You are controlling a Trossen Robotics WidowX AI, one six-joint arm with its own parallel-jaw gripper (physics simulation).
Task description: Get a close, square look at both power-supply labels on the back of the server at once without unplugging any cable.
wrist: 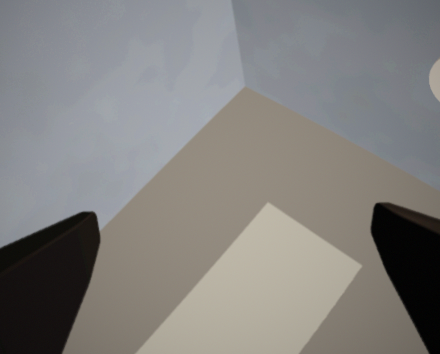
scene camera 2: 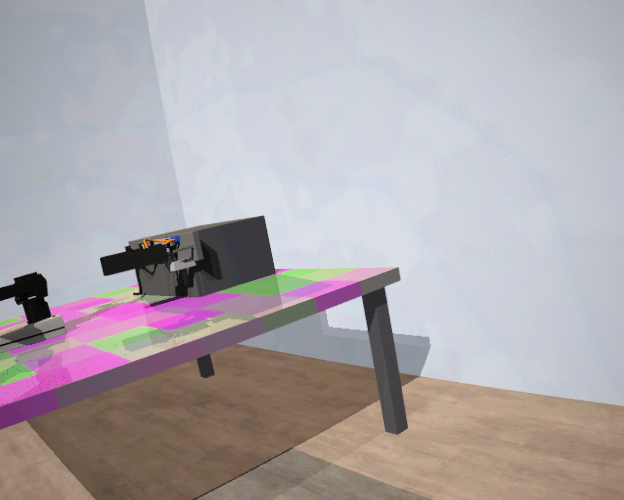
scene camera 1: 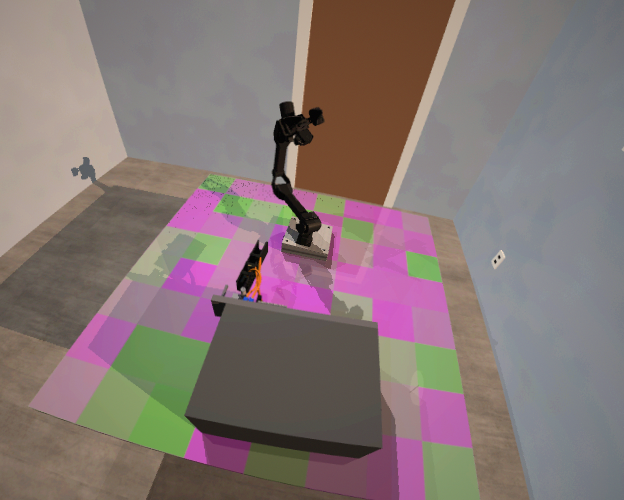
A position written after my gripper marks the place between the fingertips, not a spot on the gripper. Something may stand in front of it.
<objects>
My gripper shows in the wrist view (236,222) and in scene camera 1 (312,114); in scene camera 2 it is out of frame.
</objects>
